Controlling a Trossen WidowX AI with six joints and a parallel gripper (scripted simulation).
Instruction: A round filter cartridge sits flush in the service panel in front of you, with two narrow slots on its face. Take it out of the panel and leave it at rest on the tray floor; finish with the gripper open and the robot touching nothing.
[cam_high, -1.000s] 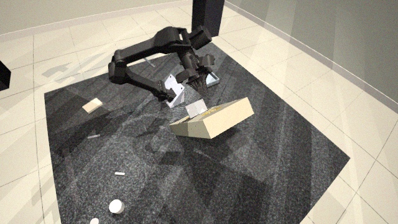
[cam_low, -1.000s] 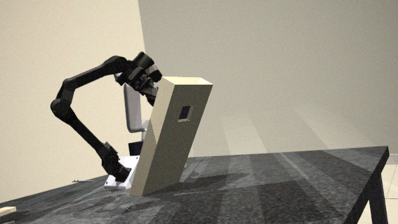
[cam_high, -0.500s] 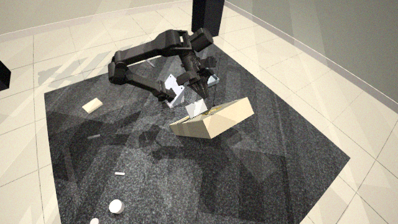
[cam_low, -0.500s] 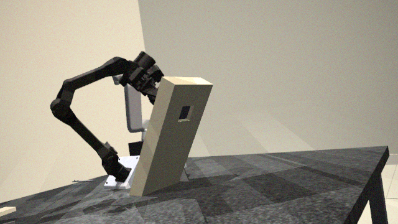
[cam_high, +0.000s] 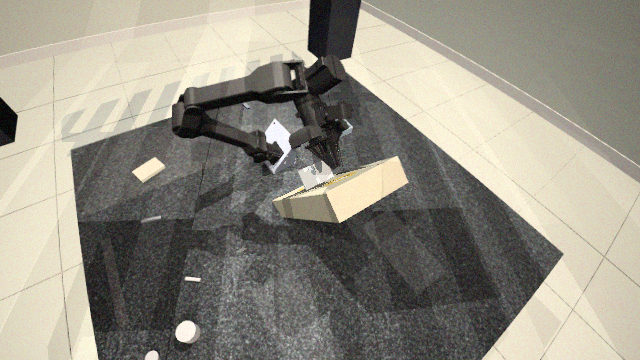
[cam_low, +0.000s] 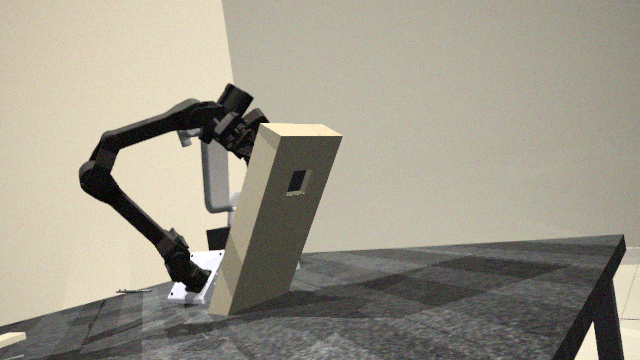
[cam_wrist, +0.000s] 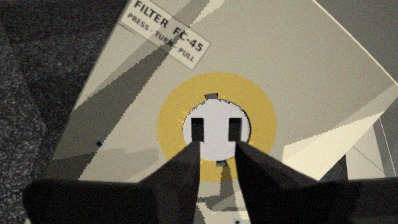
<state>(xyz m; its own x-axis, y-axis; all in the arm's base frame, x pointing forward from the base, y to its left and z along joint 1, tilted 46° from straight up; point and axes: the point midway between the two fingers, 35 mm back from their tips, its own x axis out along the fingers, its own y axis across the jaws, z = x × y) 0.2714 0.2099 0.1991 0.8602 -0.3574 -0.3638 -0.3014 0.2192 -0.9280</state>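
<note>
The round filter cartridge is 30 mm below my gripper tip and 30 mm ahead of it. The rest, counted from my gripper tip: peg (400 mm to the right, 290 mm below, 50 mm behind); then light blue tray (390 mm behind, 290 mm below, 280 mm to the left); then pale disc (450 mm to the right, 280 mm below, 70 mm ahead).
</note>
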